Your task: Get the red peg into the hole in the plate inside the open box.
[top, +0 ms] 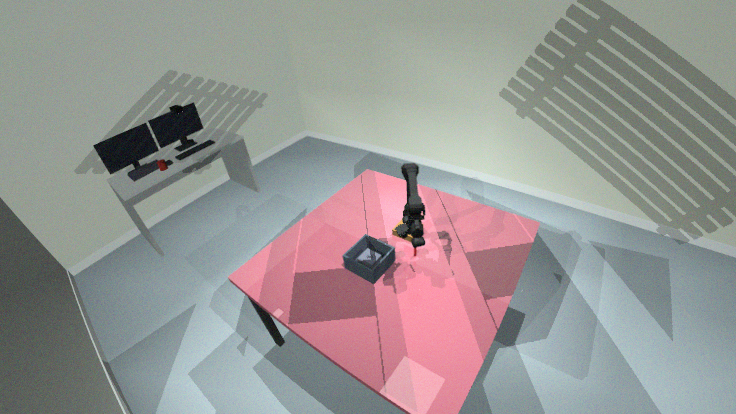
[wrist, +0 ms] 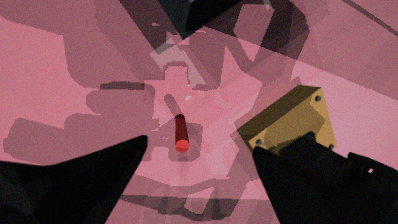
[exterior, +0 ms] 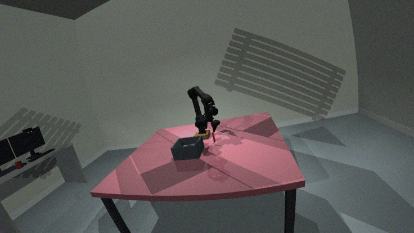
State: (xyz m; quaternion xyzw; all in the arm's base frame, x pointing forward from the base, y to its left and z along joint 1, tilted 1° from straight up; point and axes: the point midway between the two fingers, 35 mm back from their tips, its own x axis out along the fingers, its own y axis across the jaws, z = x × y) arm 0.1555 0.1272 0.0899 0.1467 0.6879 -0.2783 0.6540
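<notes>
Now: the red peg 6 cm below my gripper tip and 2 cm to the left of it. From my gripper tip the other things lie so: dark box (19 cm ahead, 13 cm to the right, 7 cm below); grey plate (19 cm ahead, 13 cm to the right, 5 cm below).
</notes>
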